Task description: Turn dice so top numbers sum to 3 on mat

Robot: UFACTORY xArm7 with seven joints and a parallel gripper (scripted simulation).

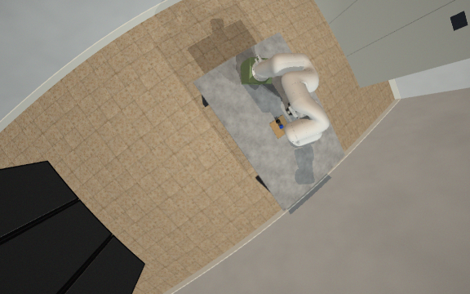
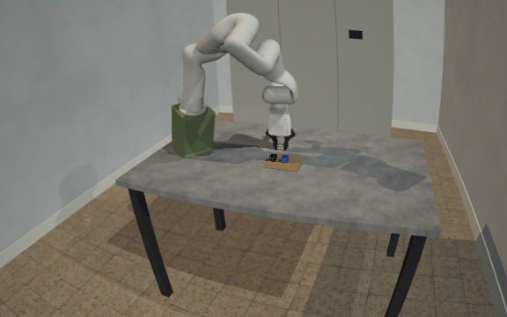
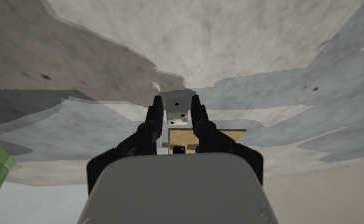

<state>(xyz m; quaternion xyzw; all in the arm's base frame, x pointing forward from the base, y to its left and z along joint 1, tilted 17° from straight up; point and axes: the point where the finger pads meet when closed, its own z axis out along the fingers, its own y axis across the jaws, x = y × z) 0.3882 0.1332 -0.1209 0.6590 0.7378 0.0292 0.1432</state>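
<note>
The white die lies 10 mm below my hand. Round my hand: tan mat: 130 mm to the right, 60 mm ahead, 20 mm below; blue die: 130 mm to the right, 60 mm ahead, 10 mm below; black die: 130 mm to the right, 10 mm below, 10 mm ahead.
</note>
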